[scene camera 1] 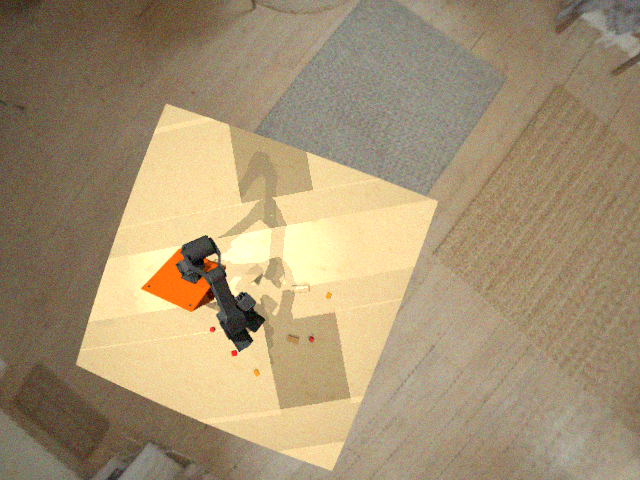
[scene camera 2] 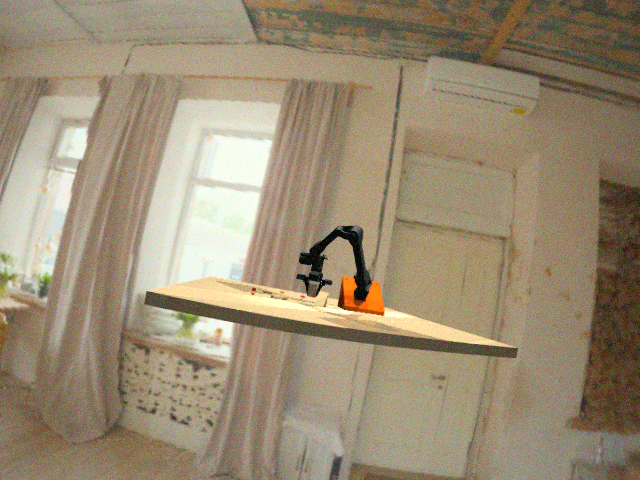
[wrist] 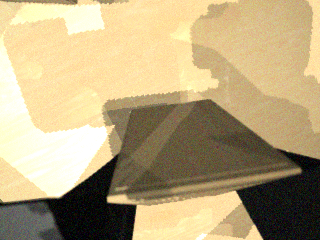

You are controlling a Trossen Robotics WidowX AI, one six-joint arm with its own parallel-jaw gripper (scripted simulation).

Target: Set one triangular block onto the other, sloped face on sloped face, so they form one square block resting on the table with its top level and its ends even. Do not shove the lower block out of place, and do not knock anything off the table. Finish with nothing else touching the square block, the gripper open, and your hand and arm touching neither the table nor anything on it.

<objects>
my gripper: holds a triangular block (wrist: 171, 153)
</objects>
